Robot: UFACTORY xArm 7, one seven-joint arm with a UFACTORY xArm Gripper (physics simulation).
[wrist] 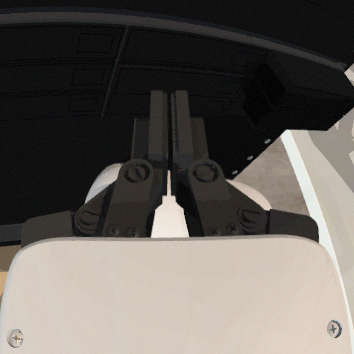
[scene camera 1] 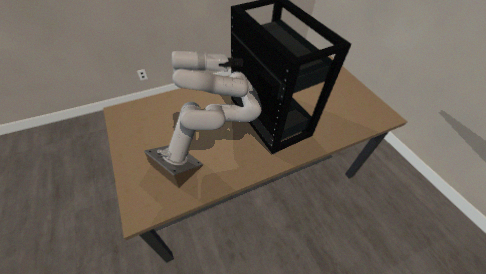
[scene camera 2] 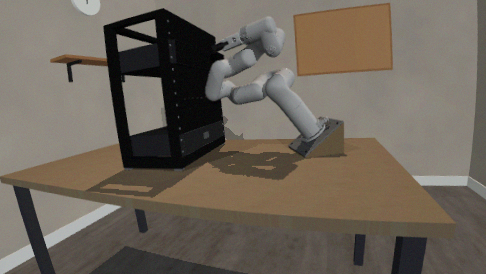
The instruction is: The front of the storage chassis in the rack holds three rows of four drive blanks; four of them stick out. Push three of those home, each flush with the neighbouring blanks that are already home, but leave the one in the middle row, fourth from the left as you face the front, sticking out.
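Seen in the pictures: gripper, fingertip midpoint: (wrist: 167,112) (scene camera 1: 242,62) (scene camera 2: 213,49); arm's base, origin of the base link: (scene camera 1: 175,158) (scene camera 2: 313,133).
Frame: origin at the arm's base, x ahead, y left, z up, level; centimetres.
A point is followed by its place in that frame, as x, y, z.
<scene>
The storage chassis (scene camera 1: 287,37) @(68.6, 24.1, 41.7) (scene camera 2: 140,59) @(58.8, 39.2, 36.8) sits high in the black rack (scene camera 1: 328,90) @(78.4, -5.6, 29.2) (scene camera 2: 118,100) @(69.3, 44.0, 21.7). In the wrist view its dark front shows drive blanks in three rows, with a thin upright divider between two columns. One blank (wrist: 95,42) @(46.0, 16.3, 40.4) is in the top row left of the divider, another (wrist: 185,47) @(47.0, 10.6, 40.5) right of it. A dark block (wrist: 300,95) @(45.0, 1.4, 40.7) projects at the right end of the front. My gripper (scene camera 1: 242,63) @(40.7, 12.6, 41.0) (scene camera 2: 216,48) @(40.7, 12.6, 41.0) (wrist: 167,112) @(40.7, 12.6, 41.0) is shut and empty, its tips over the lower part of the front. How far each blank sticks out is too dark to tell; the fingers hide part of the lower rows.
A lower unit with a light square (scene camera 2: 206,135) @(47.4, 14.9, 1.7) sits at the rack's bottom. The arm's base (scene camera 1: 175,162) @(0.0, -4.6, 3.0) (scene camera 2: 320,137) @(-3.9, 7.6, -0.6) stands on the wooden table (scene camera 1: 150,210) @(-16.5, -20.1, -7.8) (scene camera 2: 300,195) @(-3.5, 50.2, -7.7) in front of the rack. The arm's folded links are close to the rack front, below the gripper.
</scene>
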